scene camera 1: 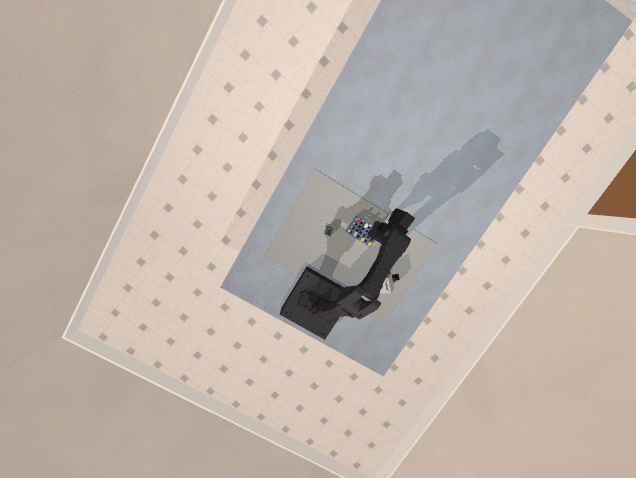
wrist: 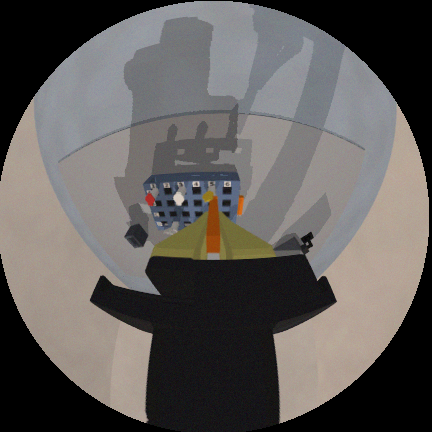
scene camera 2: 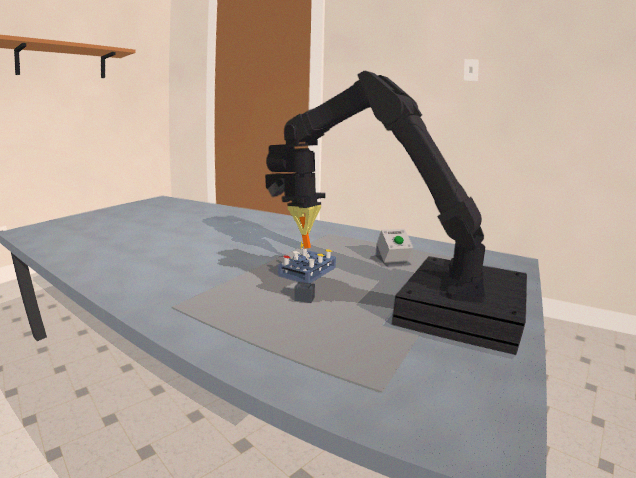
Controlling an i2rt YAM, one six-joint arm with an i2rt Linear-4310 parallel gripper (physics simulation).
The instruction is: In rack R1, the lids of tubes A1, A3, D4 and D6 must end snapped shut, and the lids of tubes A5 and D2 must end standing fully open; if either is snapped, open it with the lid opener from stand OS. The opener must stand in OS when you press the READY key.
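Seen in the pictures: gripper, fingertip midpoint: (scene camera 1: 376, 231) (wrist: 213, 216) (scene camera 2: 305, 234); arm's base at its link origin: (scene camera 1: 319, 305) (scene camera 2: 465, 279).
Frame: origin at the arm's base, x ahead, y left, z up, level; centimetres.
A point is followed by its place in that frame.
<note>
My gripper (scene camera 2: 305, 232) @(x 39.6, y -9.8, z 2.0 cm) (wrist: 213, 216) @(x 39.6, y -9.8, z 2.0 cm) is shut on the orange lid opener (scene camera 2: 306, 241) @(x 39.0, y -9.2, z 0.4 cm) (wrist: 213, 235) @(x 41.4, y -10.3, z 6.0 cm), which points down over rack R1 (scene camera 1: 351, 237) (scene camera 2: 309, 276) @(x 34.0, y 0.6, z -4.5 cm) (wrist: 192, 176) @(x 41.0, y -7.0, z -5.6 cm). Its tip is close to tube A5, whose yellow lid (wrist: 208, 196) @(x 40.4, y -9.4, z -0.5 cm) shows beside it in the wrist view; contact is unclear. A1 has a red lid (scene camera 1: 358, 221) @(x 40.8, y -1.8, z -1.5 cm) (scene camera 2: 286, 256) @(x 41.0, y -1.8, z -1.5 cm) (wrist: 150, 199) @(x 40.9, y -2.0, z -1.5 cm); A3's lid (scene camera 2: 295, 253) @(x 40.2, y -5.3, z -1.8 cm) (wrist: 179, 198) @(x 40.2, y -5.8, z -1.5 cm) is white. D2 (scene camera 2: 311, 262) @(x 34.7, y -2.2, z -2.2 cm) (wrist: 172, 229) @(x 36.1, y -3.2, z -0.9 cm) is white. D4 (scene camera 2: 319, 256) @(x 34.3, y -6.2, z -1.7 cm) and D6 (scene camera 2: 328, 252) @(x 33.5, y -10.1, z -1.7 cm) have yellow lids, hidden by the fingers in the wrist view. Exact lid angles are too small to judge.
A small dark hollow block (scene camera 1: 328, 230) @(x 32.0, y 8.3, z -5.7 cm) (scene camera 2: 304, 292) @(x 31.4, y 9.5, z -4.1 cm) (wrist: 136, 236) @(x 32.7, y 6.9, z -3.6 cm), apparently stand OS, stands beside the rack without the opener. The box with the green READY key (scene camera 2: 398, 240) @(x 17.8, y -20.5, z 0.3 cm) stands between rack and arm base (scene camera 2: 462, 287) @(x 0.8, y 6.5, z 0.9 cm). A small black object (scene camera 1: 395, 277) (wrist: 307, 242) is near that box.
</note>
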